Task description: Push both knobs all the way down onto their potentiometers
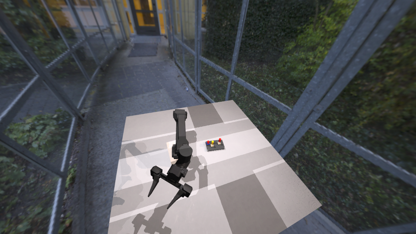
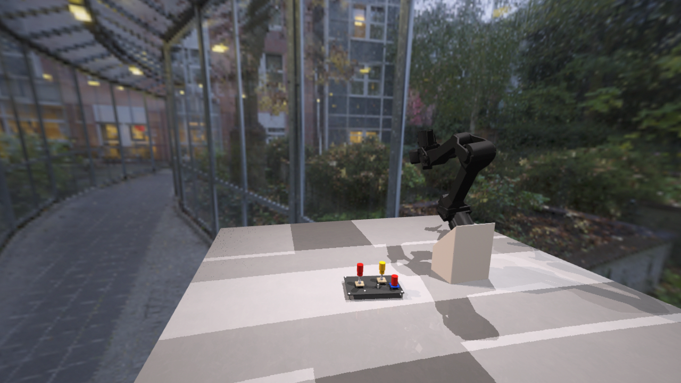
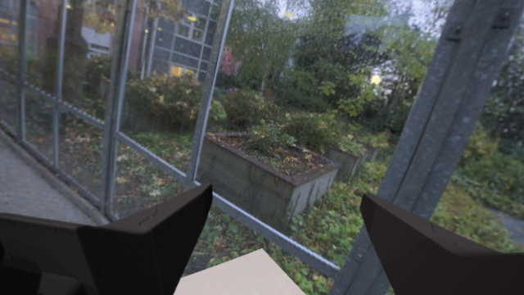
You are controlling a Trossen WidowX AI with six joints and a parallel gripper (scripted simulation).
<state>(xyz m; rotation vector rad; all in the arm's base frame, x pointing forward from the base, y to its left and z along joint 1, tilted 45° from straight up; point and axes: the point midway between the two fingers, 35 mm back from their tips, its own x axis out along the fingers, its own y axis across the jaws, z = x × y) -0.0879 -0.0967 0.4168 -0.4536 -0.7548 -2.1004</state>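
Right now my gripper tip is 45 cm to the right of the yellow knob, 36 cm short of it and 32 cm above it. Round my gripper tip: red knob (46 cm to the left, 43 cm ahead, 32 cm below).
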